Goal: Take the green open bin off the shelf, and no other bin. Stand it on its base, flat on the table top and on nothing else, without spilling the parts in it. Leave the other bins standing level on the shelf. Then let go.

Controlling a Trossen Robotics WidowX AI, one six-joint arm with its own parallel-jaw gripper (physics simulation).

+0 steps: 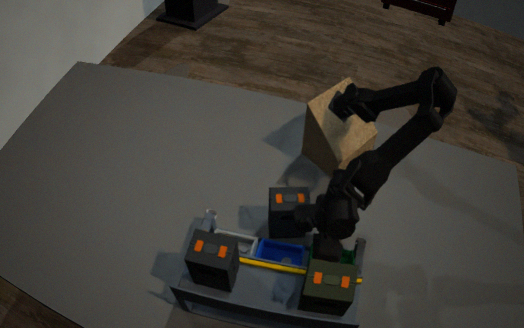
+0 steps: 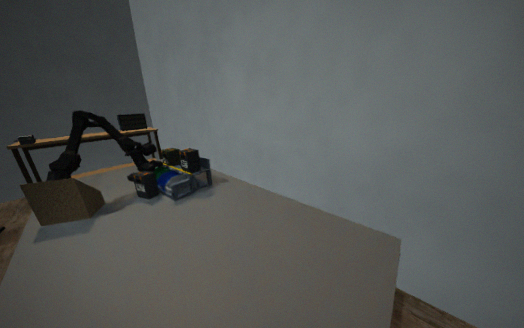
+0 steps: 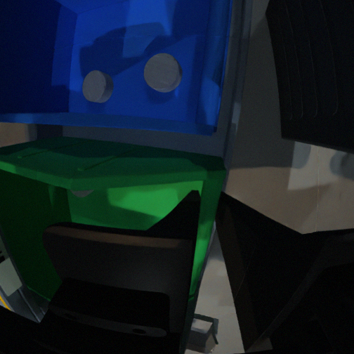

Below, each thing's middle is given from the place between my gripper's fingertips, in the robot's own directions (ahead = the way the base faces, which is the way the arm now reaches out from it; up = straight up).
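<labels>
The olive case (image 1: pixel 311 291) is 12 cm above my hand, 13 cm ahead of it and 7 cm to the left of it. Then there is the blue bin (image 1: pixel 272 250), which I find 6 cm to the right of my hand, 9 cm ahead of it and 1 cm above it. As for the green open bin (image 3: pixel 135 186), my hand is 1 cm below it, 4 cm short of it and 4 cm to the right of it.
</labels>
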